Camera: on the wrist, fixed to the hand. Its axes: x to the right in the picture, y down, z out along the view.
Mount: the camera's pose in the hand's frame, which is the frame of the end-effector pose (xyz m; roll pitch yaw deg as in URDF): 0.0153 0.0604 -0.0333 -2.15 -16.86 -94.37
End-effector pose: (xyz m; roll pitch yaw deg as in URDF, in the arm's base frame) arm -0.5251 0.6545 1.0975 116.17 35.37 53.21
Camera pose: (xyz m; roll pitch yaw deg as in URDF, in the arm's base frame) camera -0.4963 0.6984 1.1448 -105.08 49.50 -141.10
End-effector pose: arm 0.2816 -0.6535 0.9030 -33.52 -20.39 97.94
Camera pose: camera 0.2450 -0.6226 0.8510 30.41 -44.04 -19.94
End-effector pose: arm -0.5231 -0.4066 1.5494 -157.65 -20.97 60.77
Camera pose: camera -0.4577 -0.4300 1.5622 155.23 -3.57 156.63
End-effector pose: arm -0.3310 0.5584 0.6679 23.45 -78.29 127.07
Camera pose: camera -0.3915 0.5246 0.6816 74.89 5.42 42.63
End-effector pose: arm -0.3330 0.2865 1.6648 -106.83 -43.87 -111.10
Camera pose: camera -0.3950 0.2628 1.6407 115.16 -33.19 27.46
